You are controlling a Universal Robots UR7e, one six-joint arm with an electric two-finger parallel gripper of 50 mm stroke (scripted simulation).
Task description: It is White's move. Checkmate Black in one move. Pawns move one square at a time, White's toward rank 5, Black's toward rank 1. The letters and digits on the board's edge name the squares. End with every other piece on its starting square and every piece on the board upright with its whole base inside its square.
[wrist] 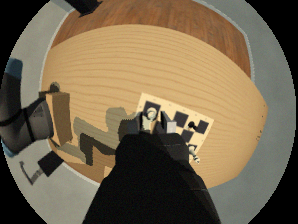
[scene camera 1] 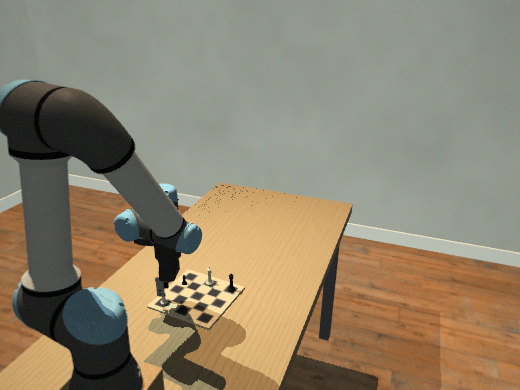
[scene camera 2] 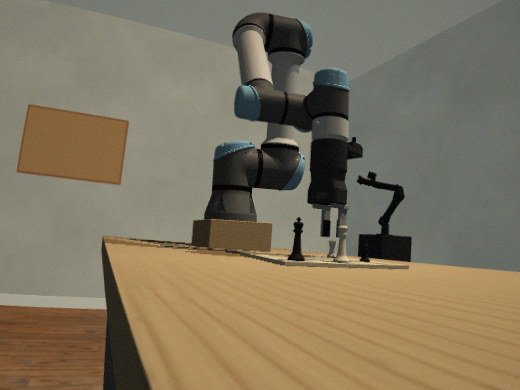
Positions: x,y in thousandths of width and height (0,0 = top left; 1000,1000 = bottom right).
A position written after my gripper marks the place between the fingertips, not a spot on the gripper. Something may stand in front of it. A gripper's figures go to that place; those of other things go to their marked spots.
Labels:
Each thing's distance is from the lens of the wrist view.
my gripper (wrist: 508,520): 16 cm
chessboard (wrist: 612,516): 22 cm

